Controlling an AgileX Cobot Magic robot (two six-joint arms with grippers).
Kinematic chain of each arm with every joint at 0, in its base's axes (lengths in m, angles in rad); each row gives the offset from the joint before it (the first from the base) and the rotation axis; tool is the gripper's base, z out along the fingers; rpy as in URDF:
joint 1: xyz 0 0 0.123 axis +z
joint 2: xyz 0 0 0 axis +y
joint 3: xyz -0.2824 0 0.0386 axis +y
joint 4: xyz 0.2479 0 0.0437 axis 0.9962 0 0.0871
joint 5: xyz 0 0 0 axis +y
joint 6: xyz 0.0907 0 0.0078 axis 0.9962 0 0.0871
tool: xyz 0 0 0 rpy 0 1.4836 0
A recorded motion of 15 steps. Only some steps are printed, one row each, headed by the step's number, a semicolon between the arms.
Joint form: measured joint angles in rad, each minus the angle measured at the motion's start. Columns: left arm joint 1, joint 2, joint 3, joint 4, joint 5, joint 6; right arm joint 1, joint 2, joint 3, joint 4, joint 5, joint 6.
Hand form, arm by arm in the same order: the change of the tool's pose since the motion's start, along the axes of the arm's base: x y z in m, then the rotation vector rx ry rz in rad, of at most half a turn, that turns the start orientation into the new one. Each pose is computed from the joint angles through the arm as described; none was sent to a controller.
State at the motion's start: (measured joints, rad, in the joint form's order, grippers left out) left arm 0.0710 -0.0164 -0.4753 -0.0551 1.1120 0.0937; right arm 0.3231 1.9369 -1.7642 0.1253 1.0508 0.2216
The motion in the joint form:
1: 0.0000 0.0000 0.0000 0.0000 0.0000 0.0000; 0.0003 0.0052 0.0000 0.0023 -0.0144 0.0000
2: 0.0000 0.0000 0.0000 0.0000 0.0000 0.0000; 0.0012 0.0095 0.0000 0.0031 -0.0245 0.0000
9: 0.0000 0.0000 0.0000 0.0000 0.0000 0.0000; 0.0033 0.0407 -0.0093 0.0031 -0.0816 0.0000
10: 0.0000 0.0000 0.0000 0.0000 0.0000 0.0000; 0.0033 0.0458 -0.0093 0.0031 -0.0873 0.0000
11: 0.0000 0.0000 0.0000 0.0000 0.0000 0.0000; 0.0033 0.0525 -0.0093 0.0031 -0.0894 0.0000
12: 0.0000 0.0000 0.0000 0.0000 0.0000 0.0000; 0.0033 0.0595 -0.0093 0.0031 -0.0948 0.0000
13: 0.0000 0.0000 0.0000 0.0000 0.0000 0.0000; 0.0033 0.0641 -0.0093 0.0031 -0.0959 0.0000
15: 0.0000 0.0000 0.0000 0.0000 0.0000 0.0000; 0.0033 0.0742 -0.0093 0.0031 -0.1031 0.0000
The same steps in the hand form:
1: 0.0000 0.0000 0.0000 0.0000 0.0000 0.0000; 0.0019 0.0009 -0.0017 0.0049 -0.0079 -0.0017
2: 0.0000 0.0000 0.0000 0.0000 0.0000 0.0000; 0.0032 0.0017 -0.0031 0.0074 -0.0131 -0.0022
9: 0.0000 0.0000 0.0000 0.0000 0.0000 0.0000; 0.0129 0.0056 -0.0117 0.0177 -0.0463 -0.0073
10: 0.0000 0.0000 0.0000 0.0000 0.0000 0.0000; 0.0141 0.0060 -0.0137 0.0178 -0.0469 -0.0080
11: 0.0000 0.0000 0.0000 0.0000 0.0000 0.0000; 0.0153 0.0063 -0.0166 0.0163 -0.0425 -0.0083
12: 0.0000 0.0000 0.0000 0.0000 0.0000 0.0000; 0.0167 0.0068 -0.0195 0.0157 -0.0410 -0.0090
13: 0.0000 0.0000 0.0000 0.0000 0.0000 0.0000; 0.0174 0.0070 -0.0215 0.0145 -0.0377 -0.0091
15: 0.0000 0.0000 0.0000 0.0000 0.0000 0.0000; 0.0194 0.0076 -0.0257 0.0134 -0.0349 -0.0100

